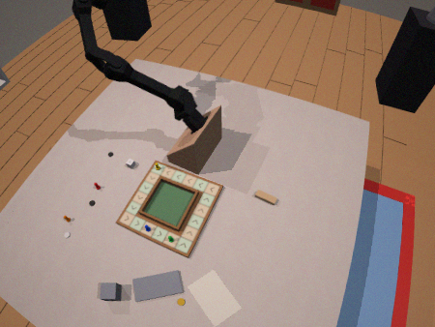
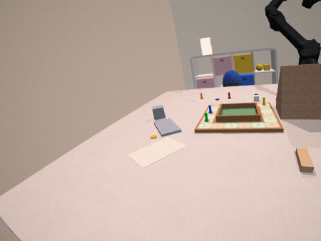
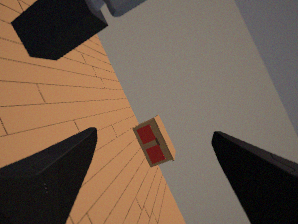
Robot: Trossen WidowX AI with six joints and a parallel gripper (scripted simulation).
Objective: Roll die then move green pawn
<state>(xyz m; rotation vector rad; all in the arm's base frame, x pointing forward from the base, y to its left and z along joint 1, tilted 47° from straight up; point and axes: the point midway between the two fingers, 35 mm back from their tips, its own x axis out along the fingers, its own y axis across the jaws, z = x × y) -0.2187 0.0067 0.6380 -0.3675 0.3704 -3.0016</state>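
The white die lies 49 cm ahead of my gripper tip, 22 cm to the left of it and 52 cm below it. Also, from my gripper tip: green tray: 60 cm ahead, 43 cm to the left, 53 cm below; then yellow pawn: 48 cm ahead, 33 cm to the left, 51 cm below; then red pawn: 62 cm ahead, 13 cm to the left, 52 cm below.
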